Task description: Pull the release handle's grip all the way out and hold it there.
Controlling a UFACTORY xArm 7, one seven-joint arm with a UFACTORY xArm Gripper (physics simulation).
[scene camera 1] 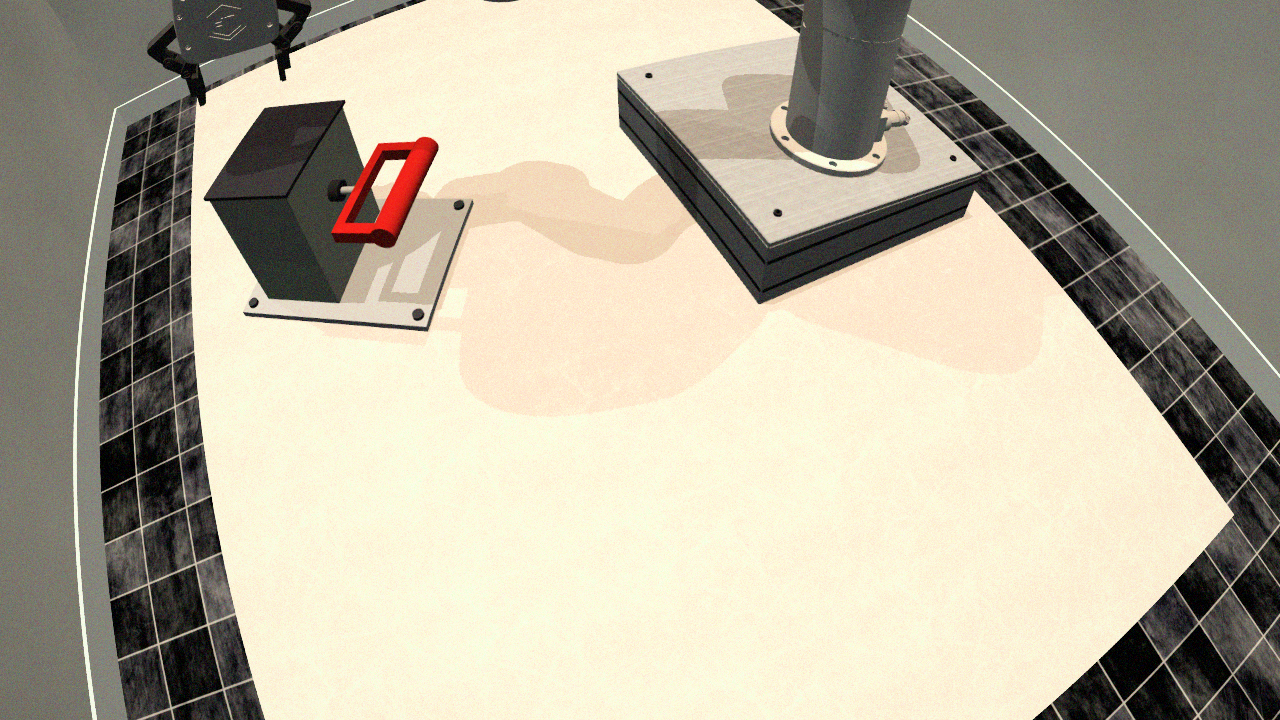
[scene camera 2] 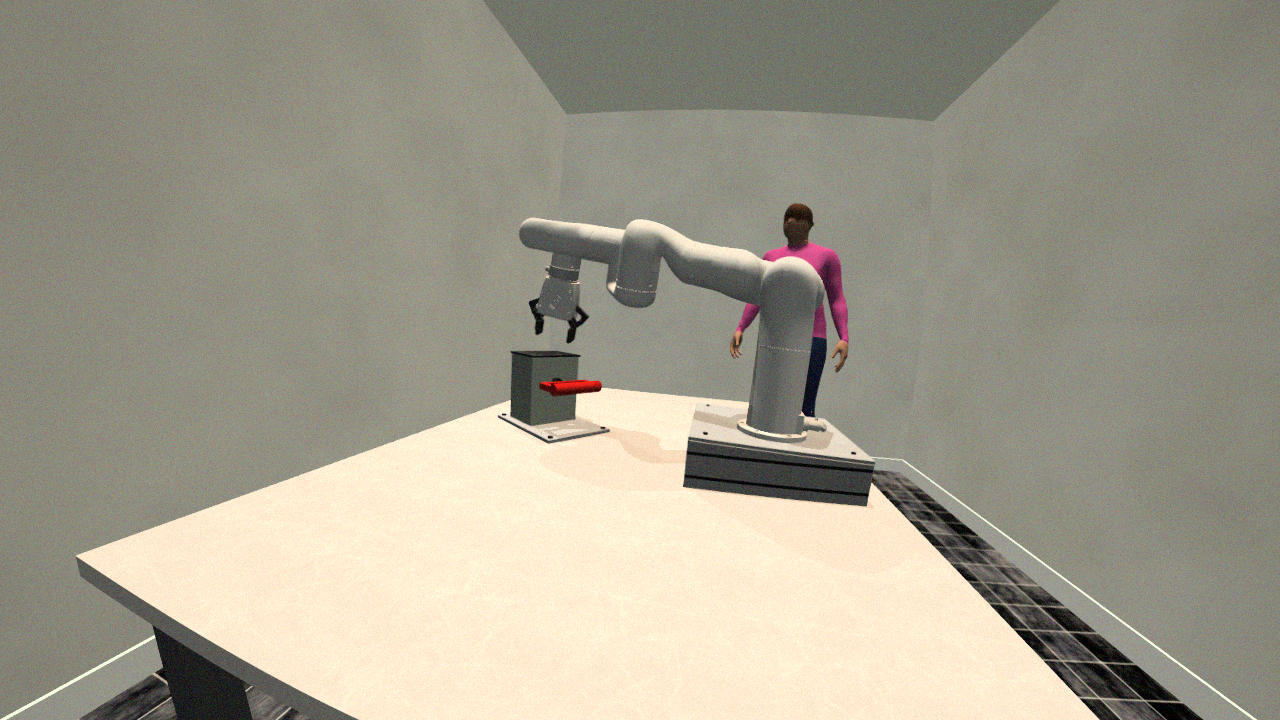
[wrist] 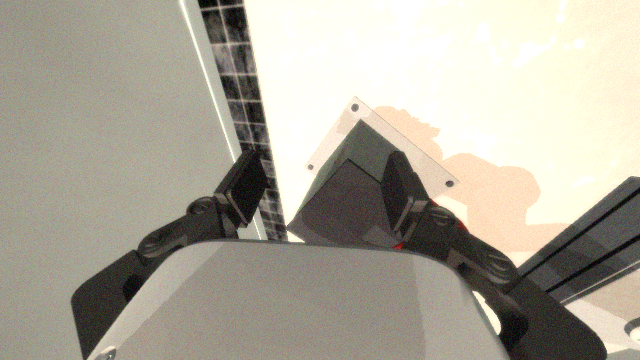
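Note:
The release handle, a red rectangular frame with a thick round grip bar (scene camera 1: 409, 189) (scene camera 2: 577, 387), sticks out sideways on a short rod from a dark grey box (scene camera 1: 308, 237) (scene camera 2: 543, 394) (wrist: 340, 205). In the wrist view, small parts of the red handle (wrist: 462, 226) show past the right finger. The box stands on a light base plate (scene camera 1: 444, 255) (scene camera 2: 581, 431) (wrist: 431, 171) with dark bolts. My gripper (scene camera 1: 241, 88) (scene camera 2: 554, 335) (wrist: 322, 167) is open and empty, pointing down. It hangs above the box top, higher than the handle and apart from it.
The arm stands on a wide block (scene camera 1: 680, 98) (scene camera 2: 778, 474) (wrist: 590, 245) to the right of the handle unit. The pale table (scene camera 1: 626, 537) (scene camera 2: 537, 573) carries both. A person (scene camera 2: 832, 286) in a pink top stands behind the arm.

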